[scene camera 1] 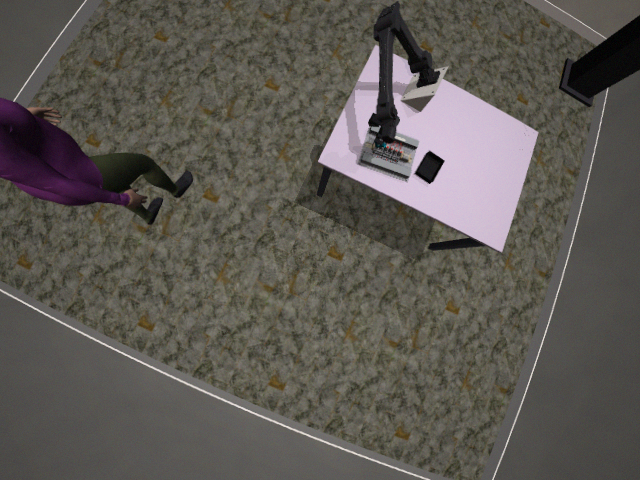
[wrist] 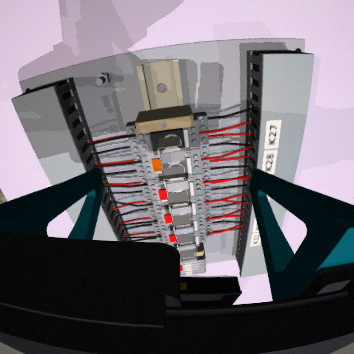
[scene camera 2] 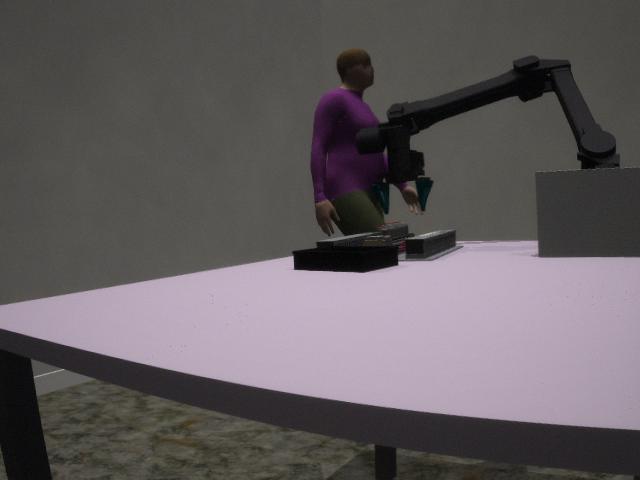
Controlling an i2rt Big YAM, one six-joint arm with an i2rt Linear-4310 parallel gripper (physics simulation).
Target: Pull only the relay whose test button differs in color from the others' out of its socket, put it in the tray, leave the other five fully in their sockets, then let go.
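Places are measured from the arm's base along level axes (x left, y back, z up), in metres.
Where they show: gripper, fingertip midpoint: (scene camera 1: 380,139) (wrist: 176,176) (scene camera 2: 404,212); arm's base, origin of the base link: (scene camera 1: 428,80) (scene camera 2: 605,202).
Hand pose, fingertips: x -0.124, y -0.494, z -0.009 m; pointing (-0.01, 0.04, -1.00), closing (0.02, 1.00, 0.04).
Note:
Things, the pixels of their top centre, and the offset from my fingertips. "spot": a spot on its surface instead. Level surfaces: height alone.
- relay with the orange test button, middle of its top: (wrist: 167,163) (scene camera 2: 402,221) dz -0.021, dx +0.003, dy -0.006 m
- black tray, middle of its top: (scene camera 2: 345,248) (wrist: 193,305) (scene camera 1: 431,166) dz -0.055, dx +0.349, dy +0.030 m
- grey panel, surface spot: (wrist: 215,50) spot: dz -0.088, dx -0.068, dy +0.037 m
- pink table, its level: dz -0.091 m
The relay with the orange test button (wrist: 156,164) sits in the row near the tan end block. Several relays with red test buttons (wrist: 163,194) (wrist: 168,218) stand in line beyond it, and my gripper body partly hides the far end of the row. All that show appear seated in their sockets. My gripper (scene camera 2: 404,211) (wrist: 176,176) is wide open and empty, its teal fingers pointing down above the relay row, on either side of it in the wrist view. The black tray (scene camera 1: 429,166) (scene camera 2: 330,260) (wrist: 215,286) stands on the table beside the panel, partly hidden in the wrist view.
Two grey wire ducts (wrist: 285,90) (wrist: 40,115) flank the row on the grey panel (wrist: 215,50), with red and black wires running to the sockets. The arm's base stands on a grey block (scene camera 2: 584,211) on the pink table (scene camera 1: 480,170). A person (scene camera 1: 56,165) (scene camera 2: 346,139) stands beyond the table.

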